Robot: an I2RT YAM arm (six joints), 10 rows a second.
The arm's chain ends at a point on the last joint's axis. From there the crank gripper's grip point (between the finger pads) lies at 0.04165 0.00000 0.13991 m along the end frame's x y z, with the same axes.
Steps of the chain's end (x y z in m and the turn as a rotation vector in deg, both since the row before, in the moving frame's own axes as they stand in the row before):
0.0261, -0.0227, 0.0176, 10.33, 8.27, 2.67
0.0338, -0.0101, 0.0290, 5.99, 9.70, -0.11
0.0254, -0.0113, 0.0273, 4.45, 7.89, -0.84
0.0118, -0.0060, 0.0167, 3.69, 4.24, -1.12
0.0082, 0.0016, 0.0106, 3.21, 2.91, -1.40
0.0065, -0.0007, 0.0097, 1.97, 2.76, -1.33
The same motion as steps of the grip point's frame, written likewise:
0.0462, -0.0448, 0.0081, 10.33, 8.27, 2.67
0.0567, -0.0244, 0.0192, 5.99, 9.70, -0.11
0.0441, -0.0226, 0.0198, 4.45, 7.89, -0.84
0.0219, -0.0158, 0.0129, 3.69, 4.24, -1.12
0.0151, -0.0073, 0.0081, 3.21, 2.91, -1.40
0.0131, -0.0065, 0.0074, 1.97, 2.76, -1.33

